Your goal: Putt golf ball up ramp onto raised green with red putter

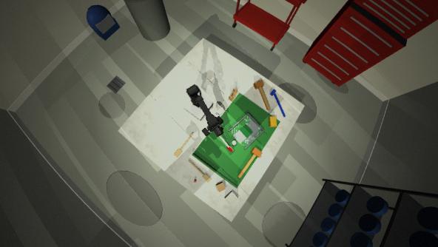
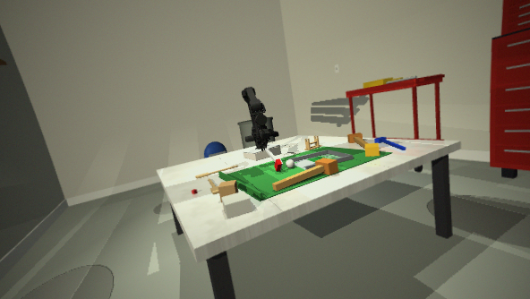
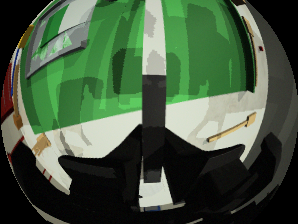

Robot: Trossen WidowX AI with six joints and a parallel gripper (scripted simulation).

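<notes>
Now: the red putter 110 mm ahead of my gripper tip, 40 mm to the right of it and 10 mm below it. Also, from my gripper tip: green mat 240 mm ahead, 70 mm below, 30 mm to the left; then small red cube 460 mm to the right, 70 mm below, 60 mm ahead; then white golf ball 220 mm ahead, 50 mm below, 30 mm to the right.
</notes>
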